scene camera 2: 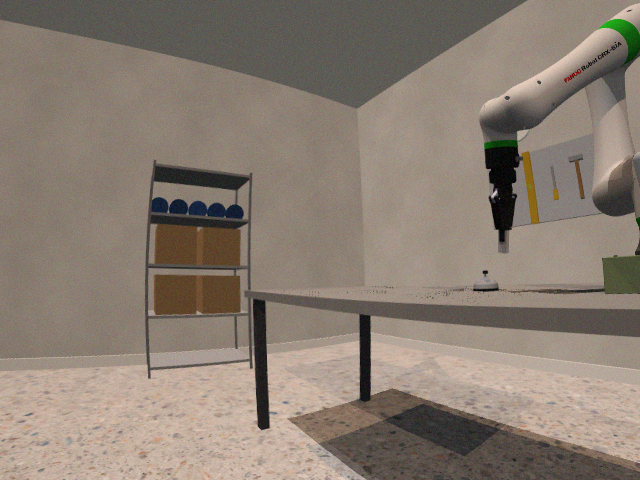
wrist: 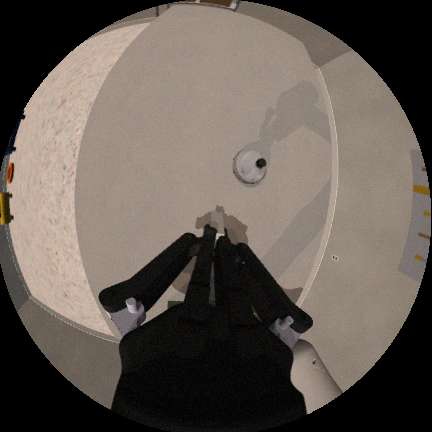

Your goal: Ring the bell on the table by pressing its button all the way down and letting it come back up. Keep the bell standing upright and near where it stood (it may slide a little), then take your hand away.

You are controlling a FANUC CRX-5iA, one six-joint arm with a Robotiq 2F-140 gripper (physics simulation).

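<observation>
The bell, a low white-grey dome with a black button on top, stands upright on the table. The button is up, and nothing touches it. My gripper points down with its fingers shut together and nothing between them. In the scene view it hangs above the table, higher than the bell and a little to the right of it. In the wrist view the bell lies ahead of the fingertips and to their right, apart from them.
A green block is at the right of the table in the scene view, by the arm's base. A tool board hangs on the wall behind. A shelf rack with boxes stands at the left, beyond the table.
</observation>
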